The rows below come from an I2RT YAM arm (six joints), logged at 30 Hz.
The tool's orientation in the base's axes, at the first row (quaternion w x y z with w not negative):
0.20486 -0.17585 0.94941 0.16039
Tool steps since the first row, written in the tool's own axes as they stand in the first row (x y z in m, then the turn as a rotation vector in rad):
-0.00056 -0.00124 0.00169 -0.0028 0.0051 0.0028
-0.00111 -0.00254 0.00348 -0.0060 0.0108 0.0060
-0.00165 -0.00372 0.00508 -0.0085 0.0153 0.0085
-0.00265 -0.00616 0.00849 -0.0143 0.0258 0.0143
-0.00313 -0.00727 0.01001 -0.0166 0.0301 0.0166
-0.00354 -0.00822 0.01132 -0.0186 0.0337 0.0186
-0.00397 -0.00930 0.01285 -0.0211 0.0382 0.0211
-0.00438 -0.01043 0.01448 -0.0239 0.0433 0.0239
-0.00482 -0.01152 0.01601 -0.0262 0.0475 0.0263
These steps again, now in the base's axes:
0.00154 -0.00031 -0.00150 0.0013 0.0063 0.0000
0.00312 -0.00064 -0.00311 0.0028 0.0134 0.0000
0.00459 -0.00094 -0.00452 0.0040 0.0190 0.0000
0.00755 -0.00155 -0.00759 0.0067 0.0321 0.0000
0.00891 -0.00184 -0.00895 0.0077 0.0374 0.0000
0.01007 -0.00208 -0.01012 0.0086 0.0419 0.0000
0.01138 -0.00234 -0.01150 0.0098 0.0475 0.0000
0.01273 -0.00262 -0.01299 0.0111 0.0538 0.0000
0.01405 -0.00289 -0.01437 0.0121 0.0590 0.0000

